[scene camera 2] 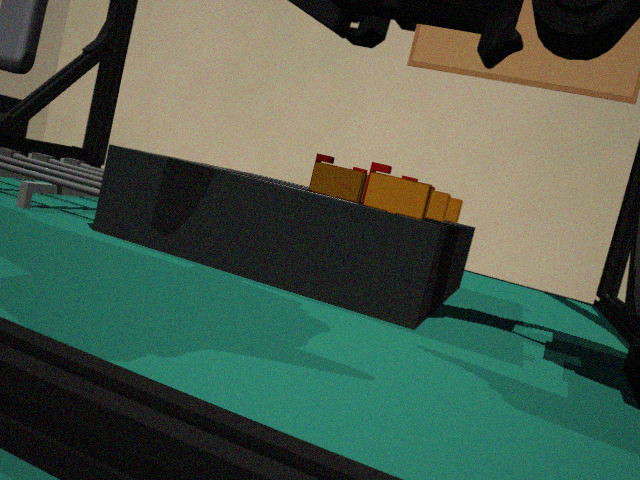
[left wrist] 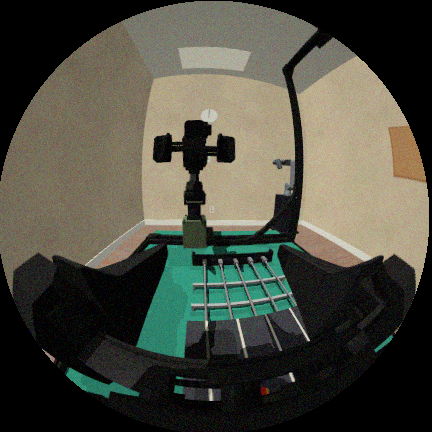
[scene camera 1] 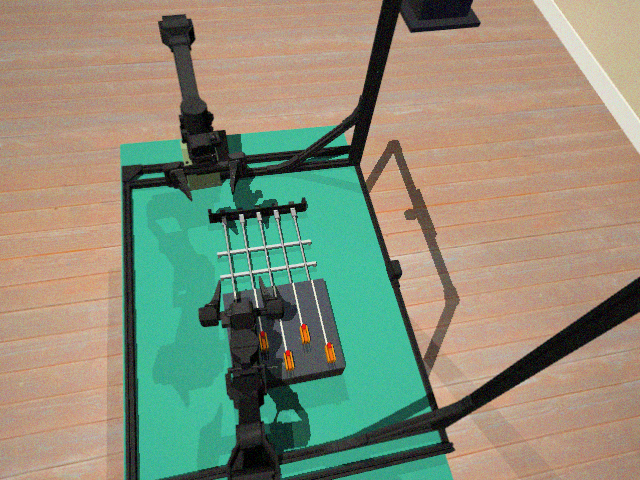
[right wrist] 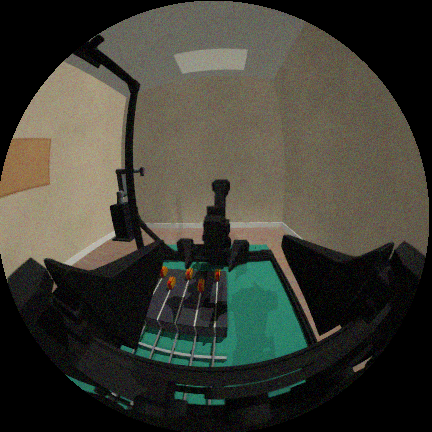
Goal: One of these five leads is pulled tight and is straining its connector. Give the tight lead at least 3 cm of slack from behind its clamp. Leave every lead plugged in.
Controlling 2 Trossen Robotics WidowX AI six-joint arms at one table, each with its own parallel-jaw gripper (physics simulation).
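Frame: origin at the left arm's base, x ahead, y left, z up, level; centimetres.
Where they show: left gripper, fingertip midpoint: (left wrist: pixel 224 250) (scene camera 1: pixel 239 278) (right wrist: pixel 206 268); right gripper, fingertip midpoint: (left wrist: pixel 193 134) (scene camera 1: pixel 212 196) (right wrist: pixel 224 244); right arm's base at its link origin: (left wrist: pixel 193 217).
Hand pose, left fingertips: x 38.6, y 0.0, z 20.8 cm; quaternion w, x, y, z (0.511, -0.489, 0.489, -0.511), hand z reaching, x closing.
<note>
Things, the pixels of their top centre, and the offset from my left fingertips. "spot": a spot on its surface instead. Level surfaces: height alone.
- black connector strip at a spot on its surface: (scene camera 1: pixel 211 215) (left wrist: pixel 193 255) spot: dz -18.9, dx +31.2, dy +6.9 cm
- dark block at its top centre: (scene camera 2: pixel 323 192) (scene camera 1: pixel 282 329) dz -16.4, dx -7.4, dy -9.6 cm
- clamp at a spot on its surface: (scene camera 1: pixel 330 352) (right wrist: pixel 162 268) spot: dz -14.0, dx -15.6, dy -20.7 cm
- upper rail at a spot on its surface: (scene camera 1: pixel 307 242) spot: dz -21.1, dx +20.6, dy -20.5 cm
- lower rail at a spot on its surface: (scene camera 1: pixel 312 264) spot: dz -21.1, dx +13.1, dy -20.9 cm
- green table top at its surface level: dz -23.0 cm
Five thin pale leads run from a black connector strip (scene camera 1: pixel 211 215) (left wrist: pixel 195 259) across two pale rails onto a dark block (scene camera 1: pixel 334 330) (scene camera 2: pixel 258 242) (right wrist: pixel 220 332). Orange clamps with red tabs stand on the block; one clamp (scene camera 1: pixel 330 352) (right wrist: pixel 164 271) is at its outer side. The fifth clamp is hidden by the left arm in scene camera 1. All leads look nearly straight; I cannot tell which is tight. My left gripper (scene camera 1: pixel 239 281) (right wrist: pixel 206 268) is open and empty, above the block's strip-side edge. My right gripper (scene camera 1: pixel 211 195) (left wrist: pixel 193 134) is open and empty, high beyond the strip.
The upper rail (scene camera 1: pixel 307 242) and lower rail (scene camera 1: pixel 312 264) cross under the leads between strip and block. A black frame (scene camera 1: pixel 129 310) borders the green table top (scene camera 1: pixel 361 310), with thick slanted posts (scene camera 1: pixel 379 62) at its side. An olive box (left wrist: pixel 194 232) sits below the right arm.
</note>
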